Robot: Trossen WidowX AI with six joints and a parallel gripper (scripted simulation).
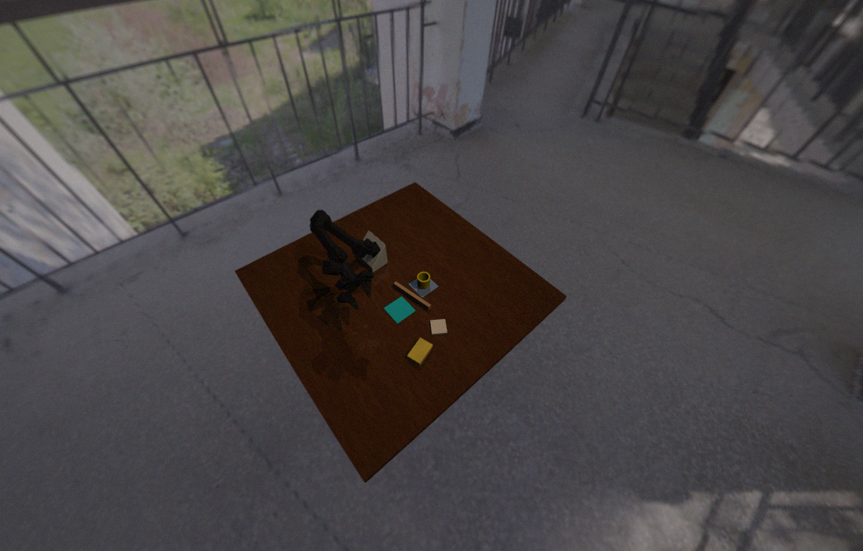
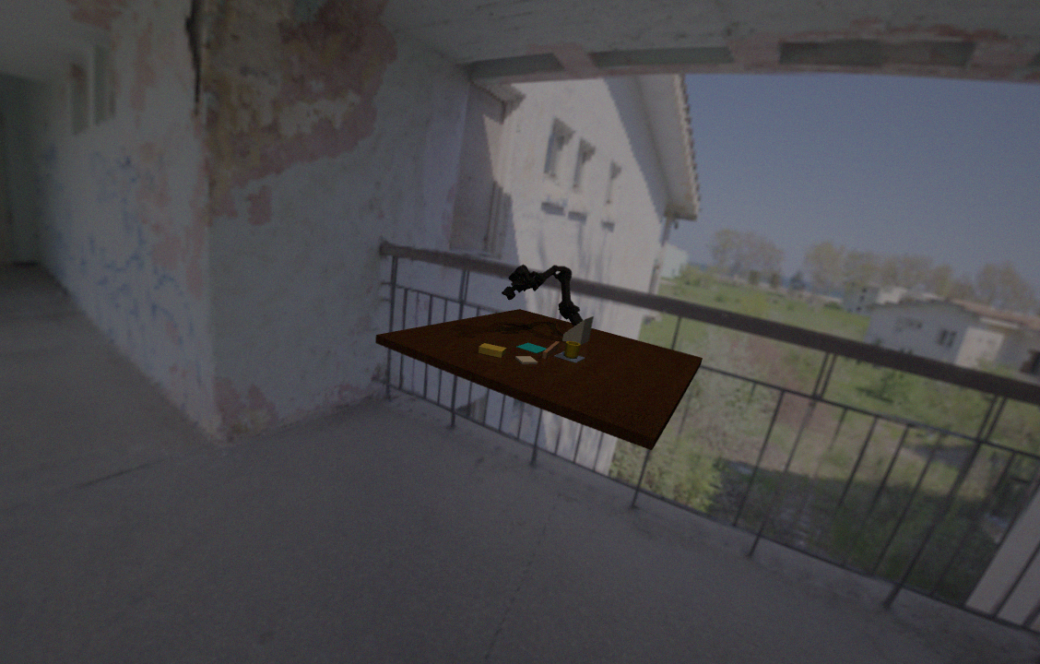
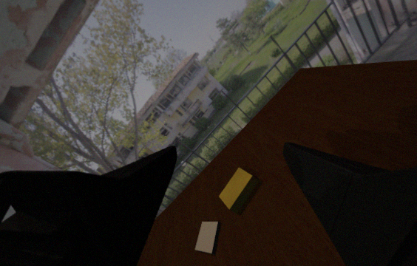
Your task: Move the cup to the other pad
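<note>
Now: the yellow cup 110 mm behind my gripper tip, 370 mm to the left of it and 230 mm below it. From my gripper tip the other things lie so: wooden bar 70 mm behind, 280 mm to the left, 260 mm below; teal pad 40 mm behind, 180 mm to the left, 270 mm below.
</note>
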